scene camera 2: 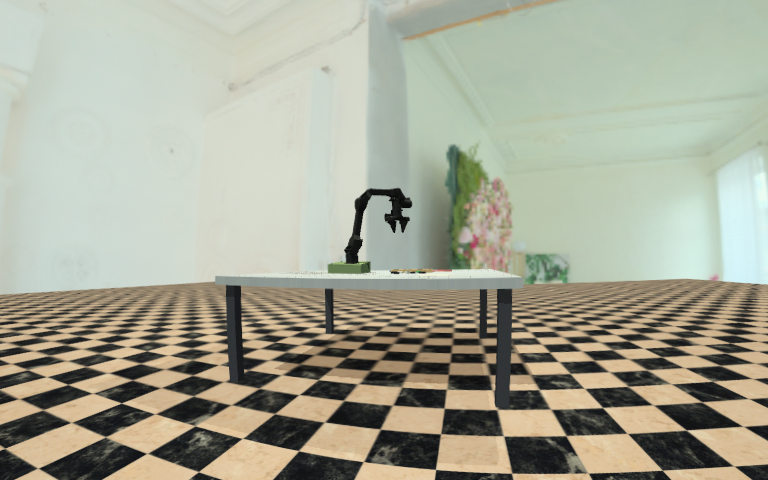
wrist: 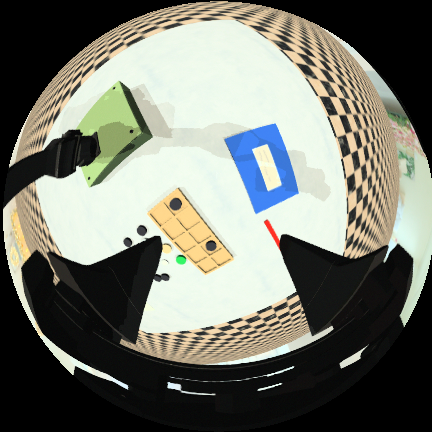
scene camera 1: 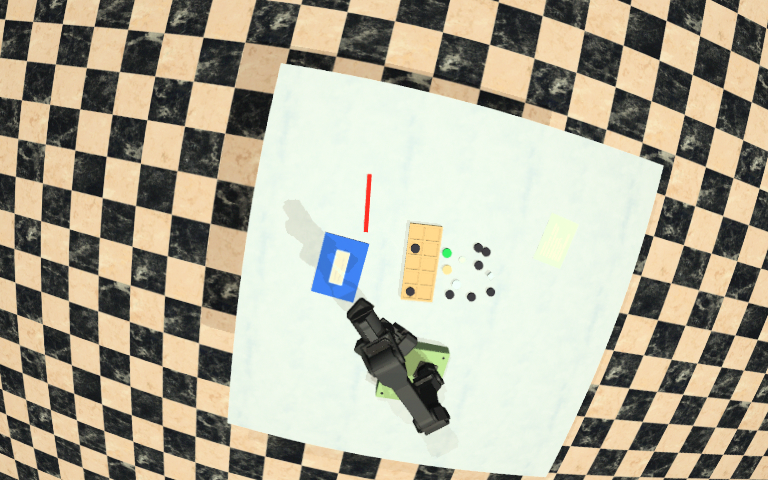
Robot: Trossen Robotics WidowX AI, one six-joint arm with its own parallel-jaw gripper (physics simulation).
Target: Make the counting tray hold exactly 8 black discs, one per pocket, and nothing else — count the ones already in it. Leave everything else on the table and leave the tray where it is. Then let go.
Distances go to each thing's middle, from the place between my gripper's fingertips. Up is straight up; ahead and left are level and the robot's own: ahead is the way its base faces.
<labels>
Now: the tan counting tray (scene camera 1: 420, 269) 110 mm ahead of my hand, 80 mm to the right of it and 240 mm below it.
</labels>
